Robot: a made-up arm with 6 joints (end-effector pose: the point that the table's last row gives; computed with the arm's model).
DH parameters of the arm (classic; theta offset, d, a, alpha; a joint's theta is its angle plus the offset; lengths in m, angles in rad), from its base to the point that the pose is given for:
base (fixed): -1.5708 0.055 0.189 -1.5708
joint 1: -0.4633 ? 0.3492 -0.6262
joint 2: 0 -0.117 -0.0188 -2.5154
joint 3: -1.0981 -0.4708 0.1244 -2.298
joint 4: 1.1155 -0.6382 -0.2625 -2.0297
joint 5: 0.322 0 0.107 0
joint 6: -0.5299 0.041 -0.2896 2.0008
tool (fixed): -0.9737 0.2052 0 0
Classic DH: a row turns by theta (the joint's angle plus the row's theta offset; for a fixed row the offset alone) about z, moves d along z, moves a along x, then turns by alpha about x.
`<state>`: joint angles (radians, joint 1 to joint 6).
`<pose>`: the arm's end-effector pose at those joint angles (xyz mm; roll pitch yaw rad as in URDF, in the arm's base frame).
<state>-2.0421 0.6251 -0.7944 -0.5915 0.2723 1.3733</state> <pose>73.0 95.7 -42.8 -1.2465 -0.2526 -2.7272</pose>
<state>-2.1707 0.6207 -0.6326 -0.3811 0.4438 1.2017</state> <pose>47.7 40.5 -57.0 -1.0706 -0.3672 -2.6424</pose>
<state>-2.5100 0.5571 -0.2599 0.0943 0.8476 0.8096</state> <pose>-31.8 -74.1 -10.9 -0.6010 -0.8287 -2.7241</pose>
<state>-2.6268 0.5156 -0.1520 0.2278 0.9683 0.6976</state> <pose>-59.9 -88.3 22.9 -0.3389 -0.9726 -2.9388</pose>
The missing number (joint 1, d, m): -0.1777
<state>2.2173 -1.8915 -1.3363 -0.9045 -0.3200 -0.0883</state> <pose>-622.2 -372.4 35.1 1.0607 0.9767 0.6998</pose>
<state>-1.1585 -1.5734 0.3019 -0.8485 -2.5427 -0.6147</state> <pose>-220.1 -423.9 749.9 0.0600 0.7403 2.1264</pose>
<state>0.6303 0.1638 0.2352 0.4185 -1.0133 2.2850</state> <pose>-72.3 -457.7 54.0 -2.3756 1.2201 -2.4375</pose>
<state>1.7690 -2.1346 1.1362 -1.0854 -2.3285 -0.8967</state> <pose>128.0 -476.6 -436.0 -1.6070 -0.0024 2.7725</pose>
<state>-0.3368 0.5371 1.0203 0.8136 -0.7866 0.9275</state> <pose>-482.2 -548.9 368.2 -0.4984 0.2348 -1.0178</pose>
